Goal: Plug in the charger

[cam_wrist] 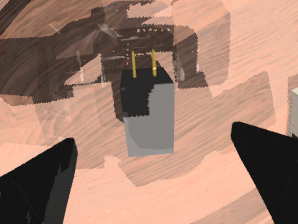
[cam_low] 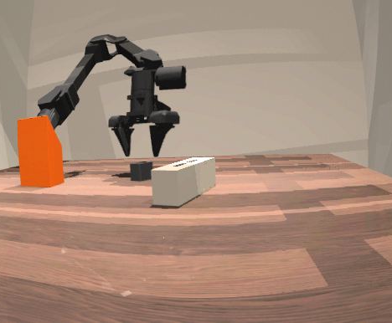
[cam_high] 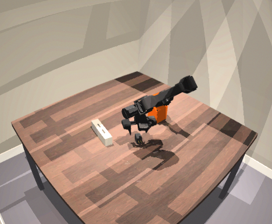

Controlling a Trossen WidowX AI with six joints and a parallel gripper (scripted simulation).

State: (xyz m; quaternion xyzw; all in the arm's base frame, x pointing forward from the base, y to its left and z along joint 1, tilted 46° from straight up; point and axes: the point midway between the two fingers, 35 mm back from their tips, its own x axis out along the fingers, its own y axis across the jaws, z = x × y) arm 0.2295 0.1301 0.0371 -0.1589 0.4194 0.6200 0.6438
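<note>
Right now my gripper tip is 3 cm above the charger and 2 cm to the right of it.
</note>
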